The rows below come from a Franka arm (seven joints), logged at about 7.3 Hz.
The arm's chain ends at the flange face. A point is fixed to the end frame.
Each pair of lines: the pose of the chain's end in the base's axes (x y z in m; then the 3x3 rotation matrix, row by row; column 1 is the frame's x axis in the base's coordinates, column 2 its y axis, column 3 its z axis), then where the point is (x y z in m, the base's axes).
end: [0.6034 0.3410 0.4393], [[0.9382 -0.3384 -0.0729], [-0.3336 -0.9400 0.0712], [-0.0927 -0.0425 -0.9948]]
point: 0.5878 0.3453 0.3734
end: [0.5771 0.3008 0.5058], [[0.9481 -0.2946 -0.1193], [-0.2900 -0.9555 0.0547], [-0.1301 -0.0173 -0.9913]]
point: 0.5584 0.3035 0.4406
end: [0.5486 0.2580 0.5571], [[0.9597 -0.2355 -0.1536], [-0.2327 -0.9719 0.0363], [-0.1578 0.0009 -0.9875]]
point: 0.5278 0.2589 0.4925
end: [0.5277 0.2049 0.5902], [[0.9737 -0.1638 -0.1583], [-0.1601 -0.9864 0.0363], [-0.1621 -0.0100 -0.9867]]
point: 0.5067 0.2050 0.5257
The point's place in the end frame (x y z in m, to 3 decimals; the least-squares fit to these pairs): -0.010 0.004 0.067
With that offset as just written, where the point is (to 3 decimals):
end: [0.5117 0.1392 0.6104], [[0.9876 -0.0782 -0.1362], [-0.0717 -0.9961 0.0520], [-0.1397 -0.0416 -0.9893]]
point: 0.492 0.139 0.545
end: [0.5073 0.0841 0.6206], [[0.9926 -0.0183 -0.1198], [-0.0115 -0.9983 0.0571], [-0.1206 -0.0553 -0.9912]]
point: 0.489 0.084 0.555
